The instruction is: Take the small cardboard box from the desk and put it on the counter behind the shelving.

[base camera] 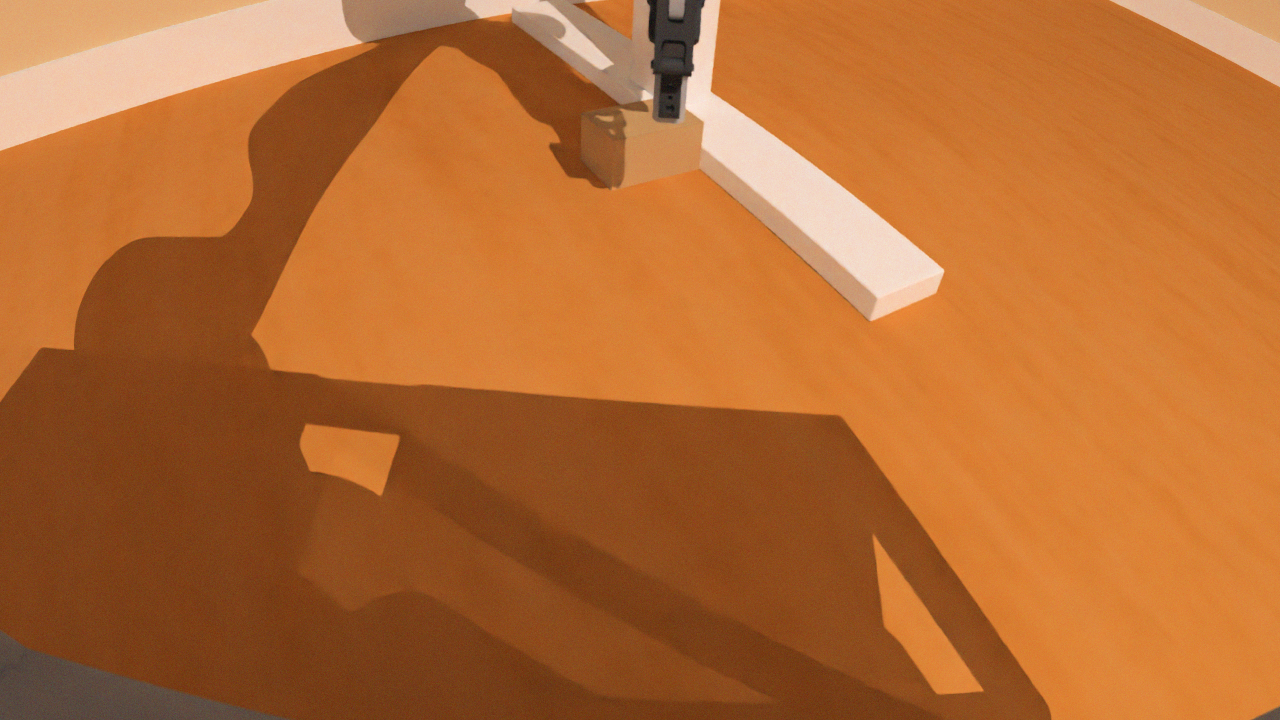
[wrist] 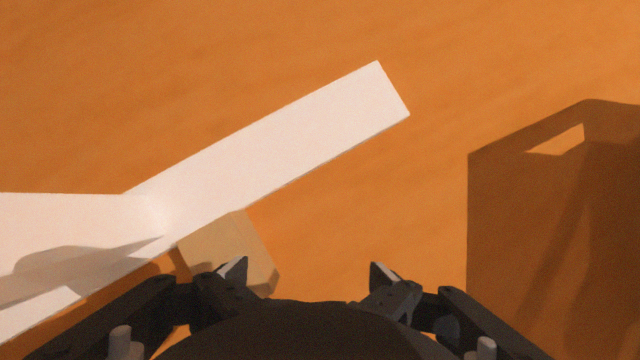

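Note:
The small cardboard box is tan and sits on the orange wood floor, against or very close to the long white foot of a stand. My gripper is open and empty, pointing down over the box. In the wrist view the box is off-centre, beneath the left finger, which hides part of it; the right finger is over floor. The desk top, the counter and the shelving do not show in either view.
The white foot runs along the floor beside the box, with a white upright post rising from it. A wall with a white baseboard is at the back left. Large shadows fall on the floor.

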